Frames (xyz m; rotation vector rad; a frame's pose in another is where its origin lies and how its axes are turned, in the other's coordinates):
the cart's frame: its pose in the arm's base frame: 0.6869 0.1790 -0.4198 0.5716 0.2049 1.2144
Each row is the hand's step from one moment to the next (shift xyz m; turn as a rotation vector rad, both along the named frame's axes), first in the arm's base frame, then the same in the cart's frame.
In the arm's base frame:
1: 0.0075 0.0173 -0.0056 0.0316 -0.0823 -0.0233
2: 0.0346 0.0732 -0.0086 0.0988 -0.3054 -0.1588
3: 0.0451 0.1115 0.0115 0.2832 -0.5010 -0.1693
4: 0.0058 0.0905 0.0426 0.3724 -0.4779 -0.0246
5: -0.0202 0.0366 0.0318 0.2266 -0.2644 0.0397
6: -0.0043 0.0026 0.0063 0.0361 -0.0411 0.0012
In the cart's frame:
1: 0.0178 -0.0051 -0.0067 -0.0685 -0.0570 0.0195
2: 0.0785 -0.0162 -0.0142 -0.2713 -0.2337 0.0033
3: 0.1206 -0.0056 -0.0043 -0.3889 -0.4360 0.1361
4: 0.0921 0.0380 0.0109 -0.3146 -0.4293 0.2906
5: 0.0315 0.0415 0.0066 -0.1589 -0.2268 0.2148
6: 0.0018 0.0074 0.0026 -0.0251 -0.0386 0.0296

